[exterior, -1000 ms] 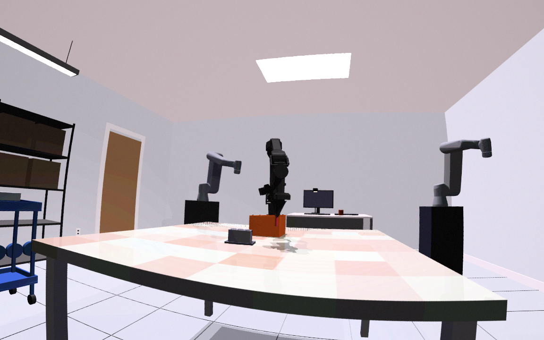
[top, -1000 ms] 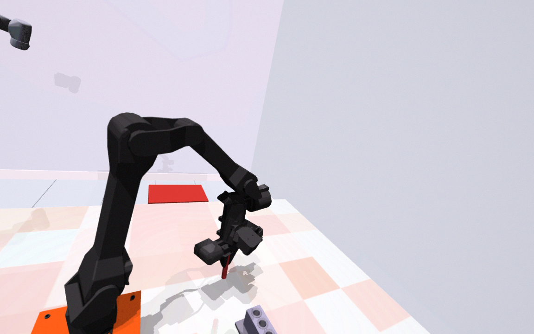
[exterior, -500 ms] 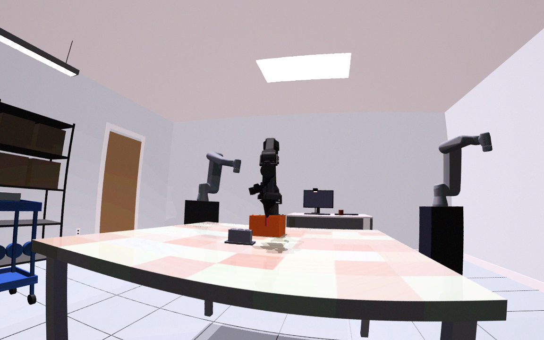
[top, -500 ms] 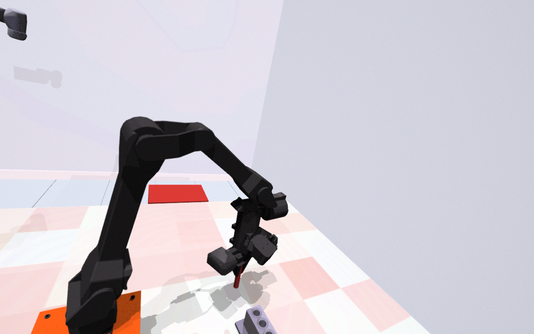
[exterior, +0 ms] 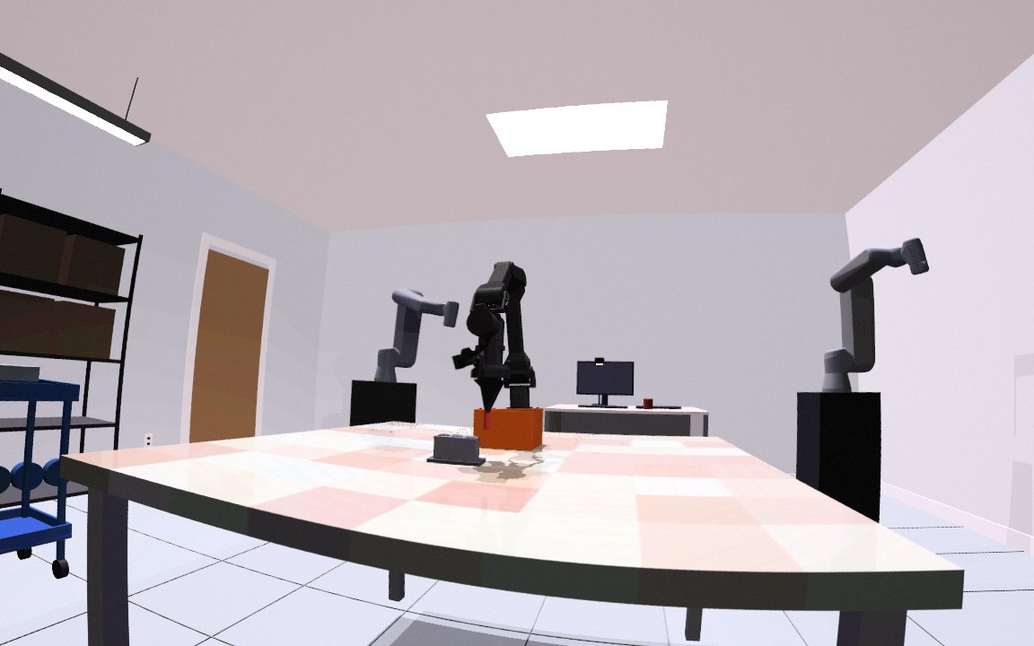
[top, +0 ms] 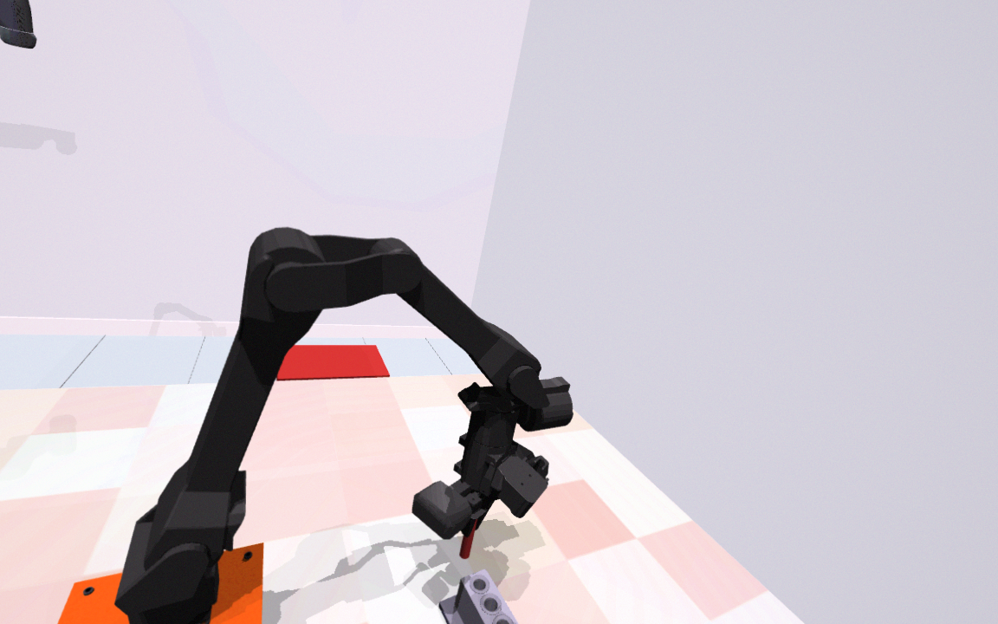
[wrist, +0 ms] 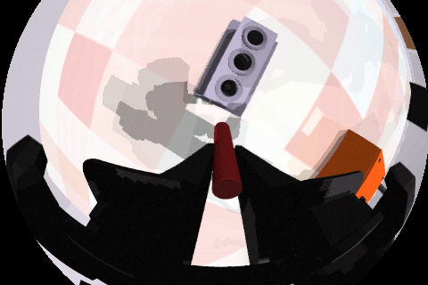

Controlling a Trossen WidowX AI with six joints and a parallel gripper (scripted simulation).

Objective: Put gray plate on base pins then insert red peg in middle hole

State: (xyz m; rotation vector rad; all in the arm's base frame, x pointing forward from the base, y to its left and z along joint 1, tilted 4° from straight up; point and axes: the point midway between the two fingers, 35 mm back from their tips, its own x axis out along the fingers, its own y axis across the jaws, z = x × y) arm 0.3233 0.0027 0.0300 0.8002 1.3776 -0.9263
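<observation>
The gray plate lies 20 mm ahead of my gripper tip, 60 mm to the right of it and 70 mm below it. Also, from my gripper tip: base (10 mm ahead, 60 mm to the right, 110 mm below); then red peg (right at my gripper tip).
</observation>
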